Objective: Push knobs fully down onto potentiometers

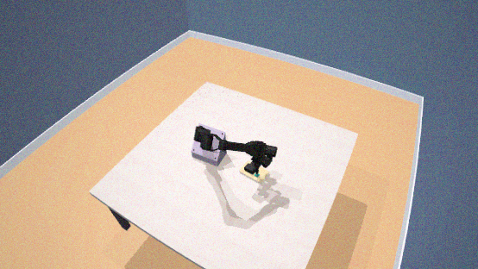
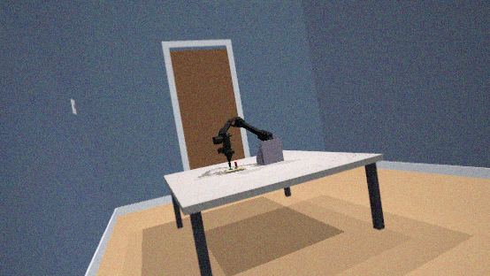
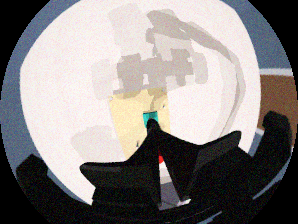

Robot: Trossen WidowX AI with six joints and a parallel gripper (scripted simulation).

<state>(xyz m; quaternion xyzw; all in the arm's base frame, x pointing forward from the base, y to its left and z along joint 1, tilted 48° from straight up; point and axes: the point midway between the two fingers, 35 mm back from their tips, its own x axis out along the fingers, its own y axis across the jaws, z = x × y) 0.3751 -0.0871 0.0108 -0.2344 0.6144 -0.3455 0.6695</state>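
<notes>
My gripper tip is 1 cm above the dark knob. The rest, counted from my gripper tip: red knob (5 cm behind, 1 cm to the left, 2 cm below).
</notes>
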